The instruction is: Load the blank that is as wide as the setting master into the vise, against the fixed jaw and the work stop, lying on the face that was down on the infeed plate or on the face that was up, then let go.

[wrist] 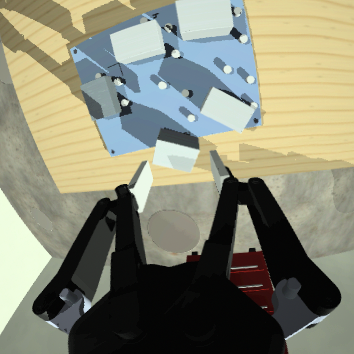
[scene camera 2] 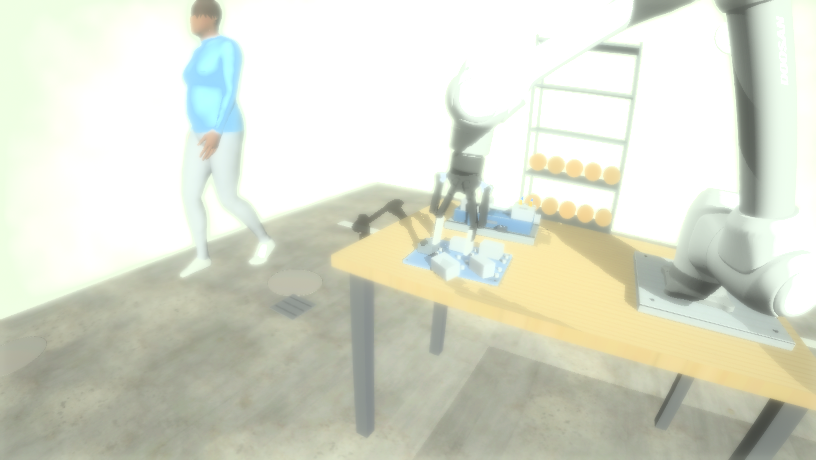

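Observation:
My gripper is open and empty, pointing down over the front edge of the blue infeed plate. In the wrist view a pale block at that edge shows just beyond and between the fingertips. Three more pale blocks stand on the plate: one at the right front, one at the right back, one at the left back. A darker grey block, perhaps the setting master, is at the left edge. The blue vise stands behind, partly hidden by the gripper.
Small pale pins rise from the plate between the blocks. The wooden table carries the robot's base plate at the right. A shelf rack stands behind. A person is at the left, off the table. A red cabinet stands below.

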